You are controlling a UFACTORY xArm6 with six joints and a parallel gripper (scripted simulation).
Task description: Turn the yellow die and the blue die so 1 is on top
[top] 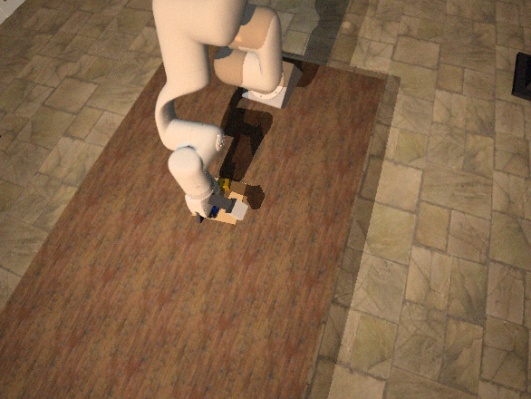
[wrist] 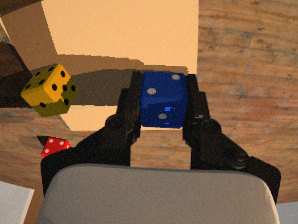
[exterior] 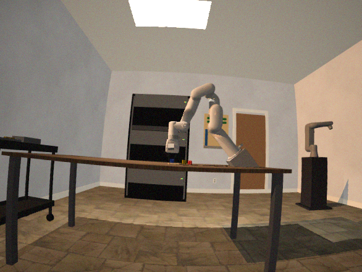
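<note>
The blue die lies 1 cm below my hand. Round my hand: yellow die 9 cm behind, 1 cm to the right, 1 cm below; red die 13 cm behind, 13 cm to the right, 2 cm below; tan mat 4 cm behind, 3 cm below.
</note>
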